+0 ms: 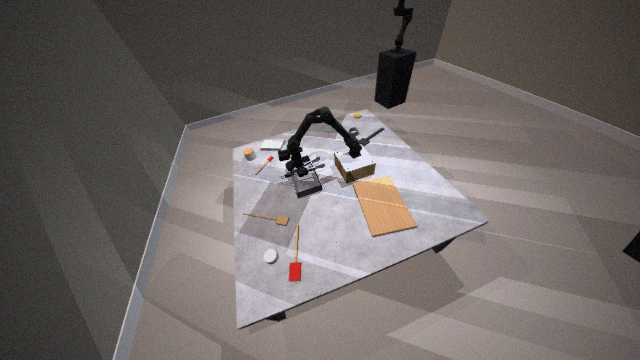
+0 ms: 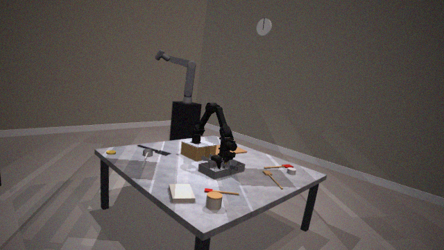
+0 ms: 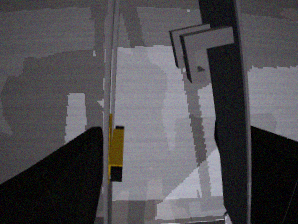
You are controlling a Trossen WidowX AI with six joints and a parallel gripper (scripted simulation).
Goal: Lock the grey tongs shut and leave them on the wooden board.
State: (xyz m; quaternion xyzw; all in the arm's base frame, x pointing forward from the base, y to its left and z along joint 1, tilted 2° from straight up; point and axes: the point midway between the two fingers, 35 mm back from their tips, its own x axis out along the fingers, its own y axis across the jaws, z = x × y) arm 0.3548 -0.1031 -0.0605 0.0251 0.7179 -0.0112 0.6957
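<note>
Now: gripper tip 20 mm to the right of the roasting tin and 10 mm past it. Also, from my gripper tip: hinge slider (40 mm above, 20 mm ahead, 10 mm to the left); cork-lidded jar (420 mm to the right, 280 mm ahead); book (460 mm to the right, 80 mm ahead, 20 mm below).
</note>
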